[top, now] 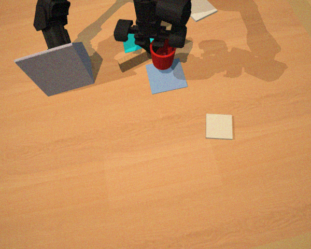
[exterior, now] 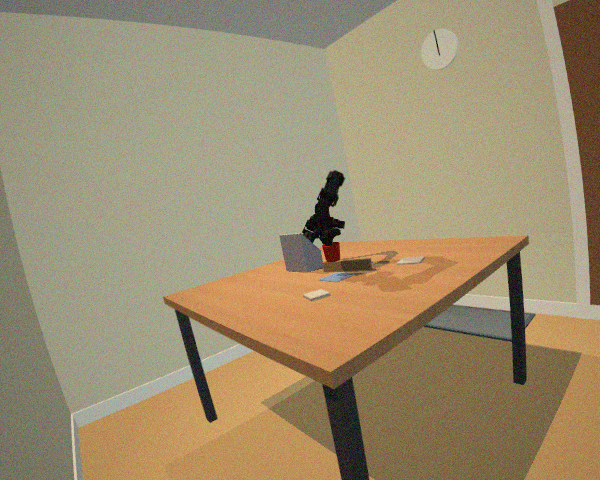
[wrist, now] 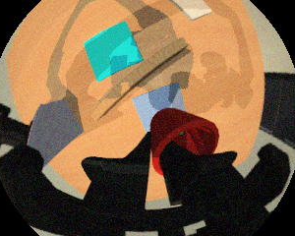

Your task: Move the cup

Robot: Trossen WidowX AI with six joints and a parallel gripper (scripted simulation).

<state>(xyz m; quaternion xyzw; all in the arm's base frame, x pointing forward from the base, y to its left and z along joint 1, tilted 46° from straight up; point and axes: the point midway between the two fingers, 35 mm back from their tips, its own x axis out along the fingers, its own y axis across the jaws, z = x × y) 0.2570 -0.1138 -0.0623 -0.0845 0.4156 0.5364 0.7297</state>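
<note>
Right now the orange marble is 4 cm ahead of my gripper tip, 1 cm to the right of it and 2 cm below it. Round my gripper tip: low wooden bar: 1 cm ahead, 8 cm to the left, 9 cm below; light blue pad: 3 cm ahead, 2 cm to the right, 12 cm below; red cup: 3 cm ahead, 2 cm to the right.
</note>
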